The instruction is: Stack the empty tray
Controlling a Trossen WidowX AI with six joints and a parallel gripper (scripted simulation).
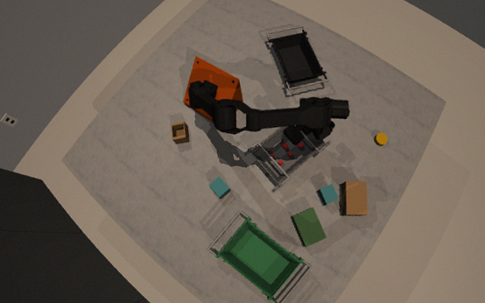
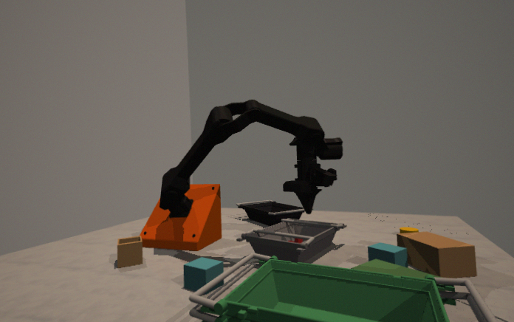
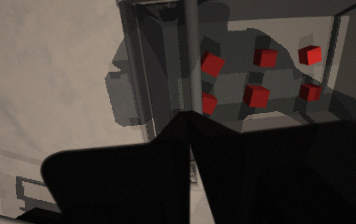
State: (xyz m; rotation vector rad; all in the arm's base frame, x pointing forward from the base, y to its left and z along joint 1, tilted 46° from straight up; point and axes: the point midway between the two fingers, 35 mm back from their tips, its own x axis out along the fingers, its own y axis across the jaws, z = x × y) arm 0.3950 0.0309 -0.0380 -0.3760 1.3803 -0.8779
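The dark tray is 19 cm behind my gripper tip, 30 cm to the left of it and 4 cm below it. Round my gripper tip: green block 19 cm ahead, 29 cm to the right, 7 cm below; then yellow disc 28 cm ahead, 17 cm to the left, 8 cm below; then tan block 28 cm ahead, 11 cm to the right, 6 cm below.
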